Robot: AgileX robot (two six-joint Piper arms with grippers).
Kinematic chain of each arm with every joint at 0, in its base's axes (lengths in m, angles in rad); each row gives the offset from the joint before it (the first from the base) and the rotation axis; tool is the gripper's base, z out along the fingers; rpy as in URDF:
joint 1: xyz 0 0 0.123 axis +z
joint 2: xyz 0 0 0 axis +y
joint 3: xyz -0.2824 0 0.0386 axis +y
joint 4: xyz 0.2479 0 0.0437 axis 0.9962 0 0.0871
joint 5: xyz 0 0 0 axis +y
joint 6: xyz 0.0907 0 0.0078 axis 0.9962 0 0.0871
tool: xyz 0 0 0 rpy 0 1.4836 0
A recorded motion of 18 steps. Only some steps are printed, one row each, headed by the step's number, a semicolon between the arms.
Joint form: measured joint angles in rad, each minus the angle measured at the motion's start. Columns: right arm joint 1, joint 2, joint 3, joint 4, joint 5, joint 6; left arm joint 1, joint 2, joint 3, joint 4, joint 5, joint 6.
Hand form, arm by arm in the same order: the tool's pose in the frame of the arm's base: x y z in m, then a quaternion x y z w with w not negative. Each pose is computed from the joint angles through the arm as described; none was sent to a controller.
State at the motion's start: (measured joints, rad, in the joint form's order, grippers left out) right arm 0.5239 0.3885 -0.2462 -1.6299 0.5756 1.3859; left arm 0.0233 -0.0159 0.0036 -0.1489 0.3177 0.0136
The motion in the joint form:
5: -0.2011 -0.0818 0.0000 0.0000 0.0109 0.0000; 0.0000 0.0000 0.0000 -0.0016 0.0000 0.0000
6: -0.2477 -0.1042 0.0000 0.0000 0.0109 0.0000; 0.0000 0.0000 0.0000 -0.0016 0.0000 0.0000
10: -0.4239 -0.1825 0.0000 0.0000 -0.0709 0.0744; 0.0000 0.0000 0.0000 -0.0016 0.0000 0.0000
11: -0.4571 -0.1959 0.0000 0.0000 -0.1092 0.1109; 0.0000 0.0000 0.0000 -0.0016 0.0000 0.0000
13: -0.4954 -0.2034 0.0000 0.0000 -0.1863 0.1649; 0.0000 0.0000 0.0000 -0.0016 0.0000 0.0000
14: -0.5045 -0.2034 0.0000 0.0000 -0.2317 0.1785; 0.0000 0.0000 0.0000 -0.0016 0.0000 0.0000
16: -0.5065 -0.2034 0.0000 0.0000 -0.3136 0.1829; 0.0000 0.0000 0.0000 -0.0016 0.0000 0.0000
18: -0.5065 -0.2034 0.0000 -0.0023 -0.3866 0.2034; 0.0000 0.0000 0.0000 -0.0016 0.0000 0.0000
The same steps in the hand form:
5: 0.0806 -0.0262 0.2787 0.01519 0.68725 -0.17366 0.70519; 0.0533 -0.0030 0.1843 -0.04477 0.77748 -0.05149 0.62519
6: 0.0760 -0.0309 0.2802 0.03538 0.67970 -0.18759 0.70822; 0.0533 -0.0030 0.1843 -0.04477 0.77748 -0.05149 0.62519
10: 0.0602 -0.0382 0.2849 0.10092 0.64811 -0.19019 0.73048; 0.0533 -0.0030 0.1843 -0.04477 0.77748 -0.05149 0.62519
11: 0.0581 -0.0372 0.2857 0.11070 0.64181 -0.17580 0.73818; 0.0533 -0.0030 0.1843 -0.04477 0.77748 -0.05149 0.62519
13: 0.0582 -0.0330 0.2861 0.11209 0.63875 -0.14499 0.74727; 0.0533 -0.0030 0.1843 -0.04477 0.77748 -0.05149 0.62519
14: 0.0593 -0.0296 0.2861 0.10231 0.64042 -0.12882 0.75020; 0.0533 -0.0030 0.1843 -0.04477 0.77748 -0.05149 0.62519
16: 0.0614 -0.0226 0.2860 0.07354 0.64473 -0.10162 0.75405; 0.0533 -0.0030 0.1843 -0.04477 0.77748 -0.05149 0.62519
18: 0.0628 -0.0161 0.2859 0.05186 0.64734 -0.07114 0.75710; 0.0533 -0.0030 0.1843 -0.04477 0.77748 -0.05149 0.62519

